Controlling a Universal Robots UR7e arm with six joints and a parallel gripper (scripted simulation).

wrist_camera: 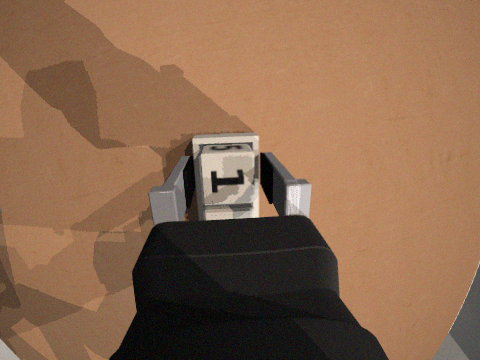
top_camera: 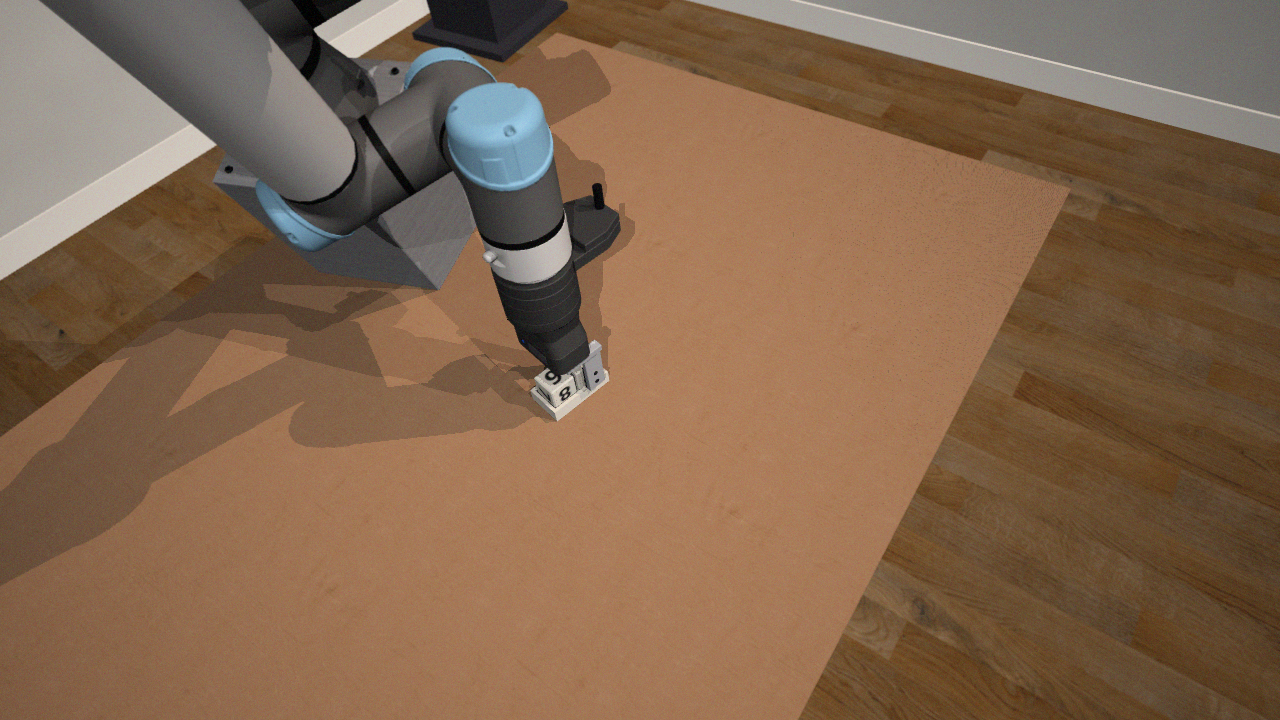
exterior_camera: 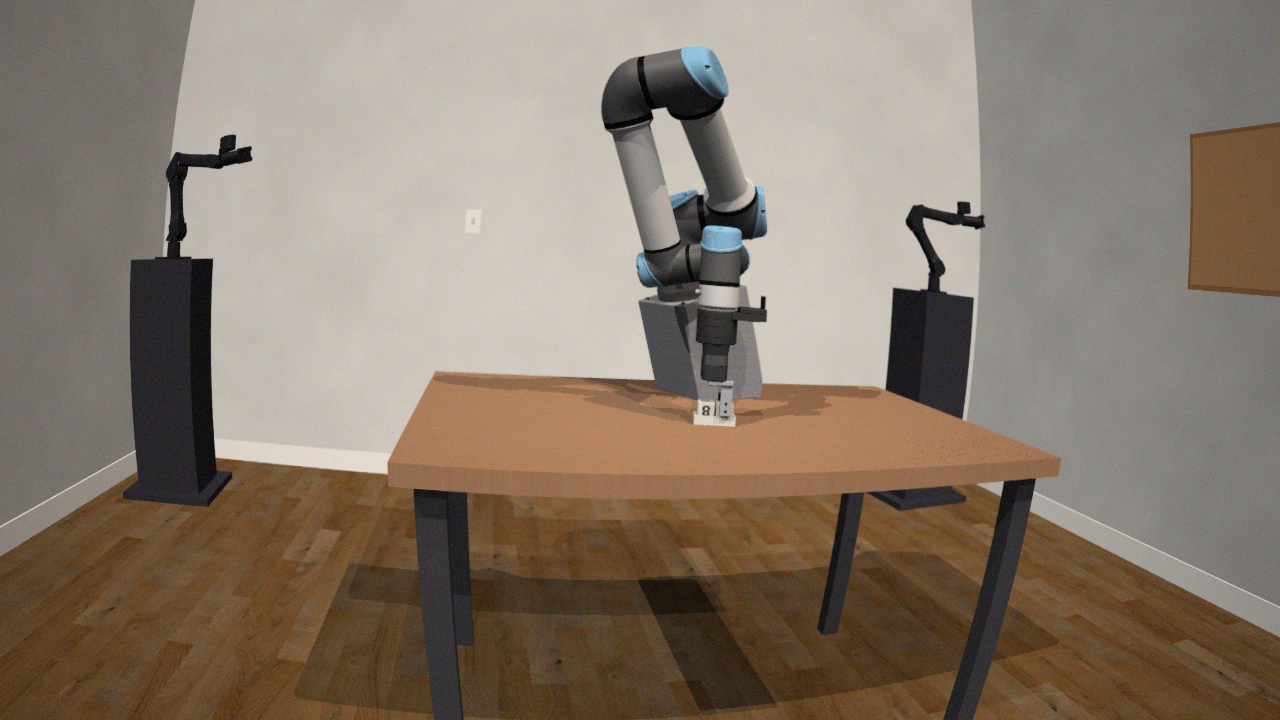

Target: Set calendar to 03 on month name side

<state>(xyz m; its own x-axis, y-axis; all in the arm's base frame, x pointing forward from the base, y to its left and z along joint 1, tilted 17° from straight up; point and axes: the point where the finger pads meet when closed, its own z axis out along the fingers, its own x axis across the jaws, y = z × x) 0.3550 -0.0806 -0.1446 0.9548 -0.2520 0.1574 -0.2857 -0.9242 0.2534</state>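
Now: the white tray 3 cm below my hand, 2 cm to the right of it and 1 cm behind it.
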